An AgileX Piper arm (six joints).
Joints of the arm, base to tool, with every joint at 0 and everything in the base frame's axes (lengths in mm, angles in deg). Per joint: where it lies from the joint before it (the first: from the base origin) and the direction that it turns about. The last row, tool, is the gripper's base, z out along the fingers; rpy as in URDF.
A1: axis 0 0 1 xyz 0 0 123
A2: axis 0 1 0 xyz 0 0 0
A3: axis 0 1 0 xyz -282.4 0 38.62
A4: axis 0.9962 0 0.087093 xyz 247.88 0 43.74
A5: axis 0 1 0 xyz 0 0 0
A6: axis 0.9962 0 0.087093 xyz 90.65 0 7.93
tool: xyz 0 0 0 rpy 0 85 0
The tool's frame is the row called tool.
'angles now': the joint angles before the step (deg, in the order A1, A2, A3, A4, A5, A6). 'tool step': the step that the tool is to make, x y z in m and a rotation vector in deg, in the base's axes. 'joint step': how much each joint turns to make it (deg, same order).
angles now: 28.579 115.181 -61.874 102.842 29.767 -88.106
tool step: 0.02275 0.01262 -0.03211 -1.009 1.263 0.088
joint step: 0.058 8.280 -6.562 0.086 -0.160 -0.336
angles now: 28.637 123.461 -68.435 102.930 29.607 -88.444
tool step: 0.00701 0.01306 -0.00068 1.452 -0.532 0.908
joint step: 0.944 2.115 -3.520 0.002 0.671 0.788
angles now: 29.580 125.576 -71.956 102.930 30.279 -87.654
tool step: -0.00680 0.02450 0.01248 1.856 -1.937 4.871
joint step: 2.831 0.000 -2.846 -2.088 1.735 1.161
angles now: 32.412 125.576 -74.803 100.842 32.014 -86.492
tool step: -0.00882 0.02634 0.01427 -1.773 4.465 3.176
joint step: 3.293 -0.001 -5.262 -15.192 0.058 18.859
